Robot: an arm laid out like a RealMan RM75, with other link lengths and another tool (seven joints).
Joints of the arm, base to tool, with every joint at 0 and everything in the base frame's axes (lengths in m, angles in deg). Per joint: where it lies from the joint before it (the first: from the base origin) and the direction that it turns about. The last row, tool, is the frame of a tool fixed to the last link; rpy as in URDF.
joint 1: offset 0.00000 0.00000 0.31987 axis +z
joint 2: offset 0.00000 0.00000 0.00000 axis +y
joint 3: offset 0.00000 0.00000 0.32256 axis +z
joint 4: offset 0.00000 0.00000 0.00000 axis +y
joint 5: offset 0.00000 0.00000 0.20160 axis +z
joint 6: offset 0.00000 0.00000 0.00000 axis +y
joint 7: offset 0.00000 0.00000 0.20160 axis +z
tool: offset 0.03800 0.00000 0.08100 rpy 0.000 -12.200 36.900
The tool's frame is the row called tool.
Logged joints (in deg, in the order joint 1, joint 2, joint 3, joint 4, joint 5, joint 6, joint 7), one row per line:
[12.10, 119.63, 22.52, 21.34, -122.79, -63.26, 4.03]
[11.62, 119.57, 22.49, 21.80, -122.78, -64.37, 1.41]
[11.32, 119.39, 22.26, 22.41, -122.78, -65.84, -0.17]
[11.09, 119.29, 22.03, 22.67, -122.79, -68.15, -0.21]
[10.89, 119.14, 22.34, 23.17, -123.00, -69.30, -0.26]
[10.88, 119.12, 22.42, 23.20, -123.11, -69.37, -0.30]
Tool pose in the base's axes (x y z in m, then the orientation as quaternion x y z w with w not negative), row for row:
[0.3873, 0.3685, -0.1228, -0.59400, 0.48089, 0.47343, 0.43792]
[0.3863, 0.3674, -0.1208, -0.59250, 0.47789, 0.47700, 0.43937]
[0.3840, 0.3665, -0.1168, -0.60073, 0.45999, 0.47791, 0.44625]
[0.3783, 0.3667, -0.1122, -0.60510, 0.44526, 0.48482, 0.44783]
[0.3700, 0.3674, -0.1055, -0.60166, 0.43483, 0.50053, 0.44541]
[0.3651, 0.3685, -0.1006, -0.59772, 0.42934, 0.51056, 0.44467]
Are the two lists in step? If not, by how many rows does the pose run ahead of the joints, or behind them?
The pose runs 1 row behind the joints: the pose in row i belongs to the joints in row i - 1.
